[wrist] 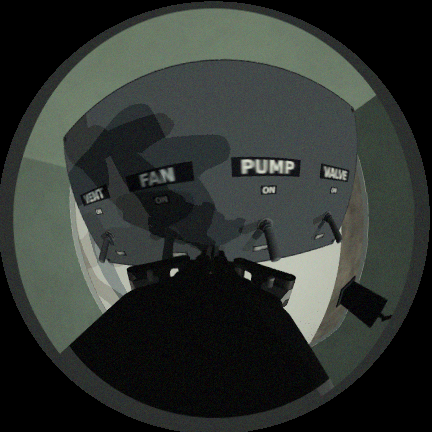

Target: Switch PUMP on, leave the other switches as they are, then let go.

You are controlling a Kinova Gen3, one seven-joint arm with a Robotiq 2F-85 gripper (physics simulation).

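Note:
The dark grey switch panel faces me. The PUMP label is right of centre with an ON mark above its lever. The PUMP lever points down, away from ON. The FAN lever, partly hidden low down, the VENT lever at far left and the VALVE lever at far right also point down. My gripper is shut and empty. Its tips show between the FAN and PUMP levers, left of the PUMP lever and apart from it in the view.
A white surface with a brown border lies below and behind the panel. A black box-shaped object shows at the lower right. Green walls or floor surround the scene. The arm's shadow falls over the panel's left half and the FAN area.

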